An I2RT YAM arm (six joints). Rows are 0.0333 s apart.
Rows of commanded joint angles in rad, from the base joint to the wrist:
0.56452, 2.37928, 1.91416, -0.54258, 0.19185, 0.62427
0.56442, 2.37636, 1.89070, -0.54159, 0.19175, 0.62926
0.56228, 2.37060, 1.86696, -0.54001, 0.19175, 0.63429
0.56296, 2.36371, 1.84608, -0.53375, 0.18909, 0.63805
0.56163, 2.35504, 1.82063, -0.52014, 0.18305, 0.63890
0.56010, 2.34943, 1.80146, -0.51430, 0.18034, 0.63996
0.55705, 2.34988, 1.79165, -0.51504, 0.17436, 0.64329
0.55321, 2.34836, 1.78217, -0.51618, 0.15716, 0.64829
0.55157, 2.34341, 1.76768, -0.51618, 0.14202, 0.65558
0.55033, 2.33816, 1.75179, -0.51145, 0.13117, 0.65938
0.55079, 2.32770, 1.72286, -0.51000, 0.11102, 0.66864
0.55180, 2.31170, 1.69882, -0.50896, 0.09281, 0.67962
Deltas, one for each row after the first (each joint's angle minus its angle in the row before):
-0.00010, -0.00292, -0.02346, 0.00099, -0.00010, 0.00499
-0.00214, -0.00576, -0.02374, 0.00158, 0.00000, 0.00503
0.00068, -0.00689, -0.02088, 0.00626, -0.00266, 0.00376
-0.00133, -0.00867, -0.02545, 0.01361, -0.00604, 0.00085
-0.00153, -0.00561, -0.01917, 0.00584, -0.00271, 0.00106
-0.00305, 0.00045, -0.00981, -0.00074, -0.00598, 0.00333
-0.00384, -0.00152, -0.00948, -0.00114, -0.01720, 0.00500
-0.00164, -0.00495, -0.01449, 0.00000, -0.01514, 0.00729
-0.00124, -0.00525, -0.01589, 0.00473, -0.01085, 0.00380
0.00046, -0.01046, -0.02893, 0.00145, -0.02015, 0.00926
0.00101, -0.01600, -0.02404, 0.00104, -0.01821, 0.01098

